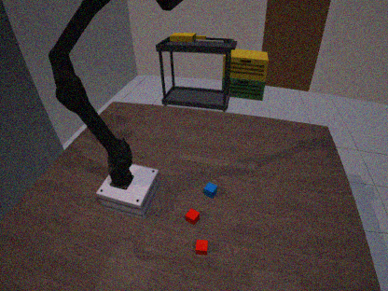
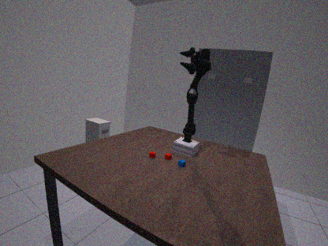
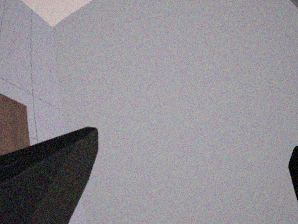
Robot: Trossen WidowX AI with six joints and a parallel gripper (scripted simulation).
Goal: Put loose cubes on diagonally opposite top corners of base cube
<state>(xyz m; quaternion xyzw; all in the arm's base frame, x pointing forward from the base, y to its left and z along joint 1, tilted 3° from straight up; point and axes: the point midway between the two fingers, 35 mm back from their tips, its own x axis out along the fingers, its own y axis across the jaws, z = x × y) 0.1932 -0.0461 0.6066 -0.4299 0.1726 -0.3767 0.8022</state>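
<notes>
Right now my gripper tip is 670 mm above the red cube, 20 mm to the right of it and 20 mm short of it. From my gripper tip the other things lie so: blue cube: 670 mm below, 140 mm to the left, 50 mm ahead.
</notes>
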